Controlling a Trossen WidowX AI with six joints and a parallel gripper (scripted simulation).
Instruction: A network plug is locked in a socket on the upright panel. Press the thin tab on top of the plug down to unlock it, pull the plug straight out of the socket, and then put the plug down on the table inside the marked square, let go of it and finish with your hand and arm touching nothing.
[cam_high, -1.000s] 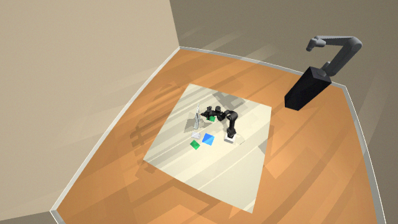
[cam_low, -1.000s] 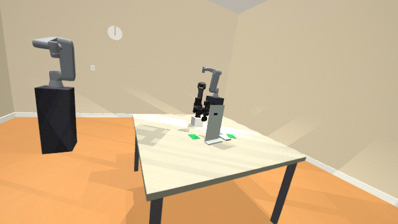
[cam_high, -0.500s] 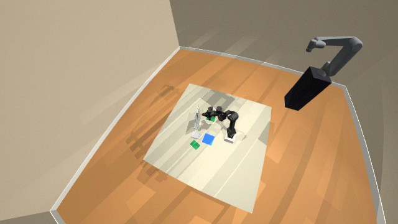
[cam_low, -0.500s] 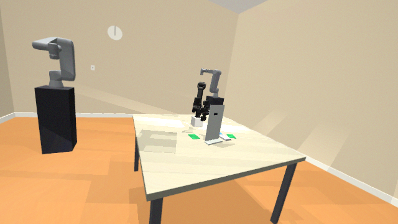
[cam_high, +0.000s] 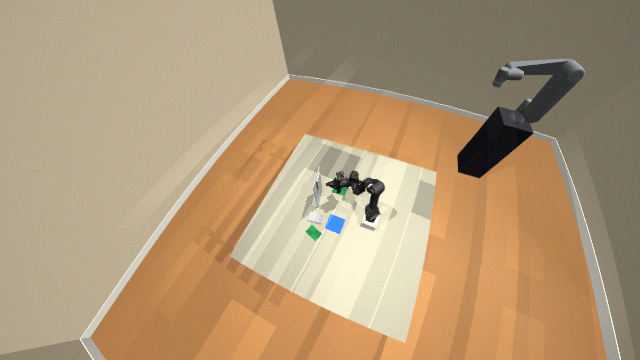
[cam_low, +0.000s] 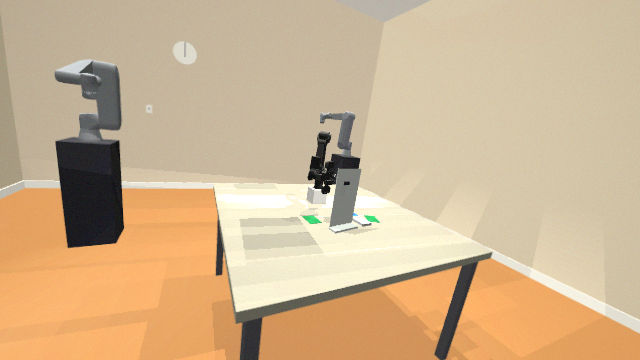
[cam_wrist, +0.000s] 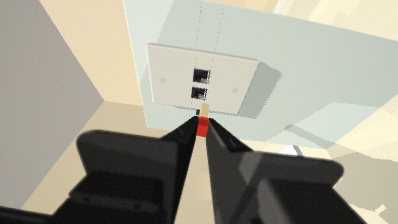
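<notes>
My gripper tip is now 24 cm above the blue square, 17 cm to the right of it and 12 cm past it. The rest, counted from my gripper tip: green patch 29 cm to the left, 24 cm below; network plug 1 cm ahead; upright grey panel 9 cm below, 7 cm ahead.
</notes>
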